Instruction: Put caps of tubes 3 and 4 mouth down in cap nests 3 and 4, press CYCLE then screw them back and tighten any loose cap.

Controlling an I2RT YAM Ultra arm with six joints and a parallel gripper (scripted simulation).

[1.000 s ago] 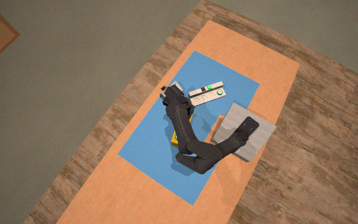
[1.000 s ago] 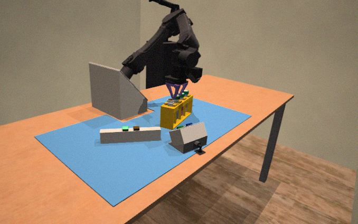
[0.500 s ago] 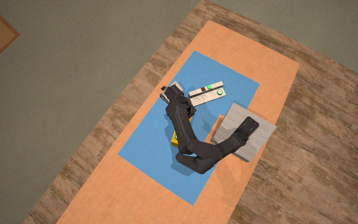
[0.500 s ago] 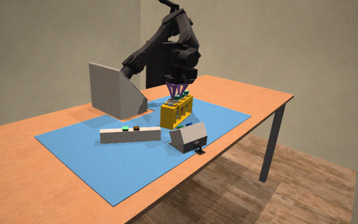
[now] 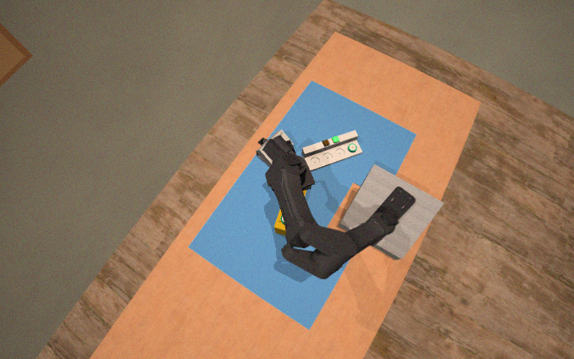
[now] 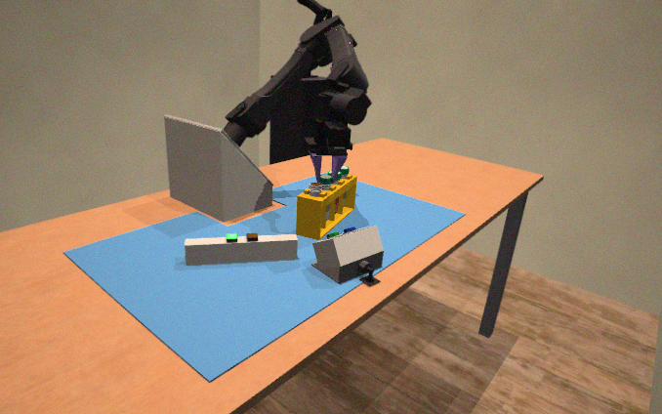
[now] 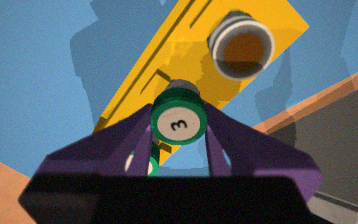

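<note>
The cap 3 lies right at my hand. From my hand the other things lie so: green key: 150 mm ahead, 130 mm to the right, 50 mm below; blue key: 160 mm ahead, 80 mm to the right, 50 mm below; cap 2: 50 mm to the left, 20 mm behind.
</note>
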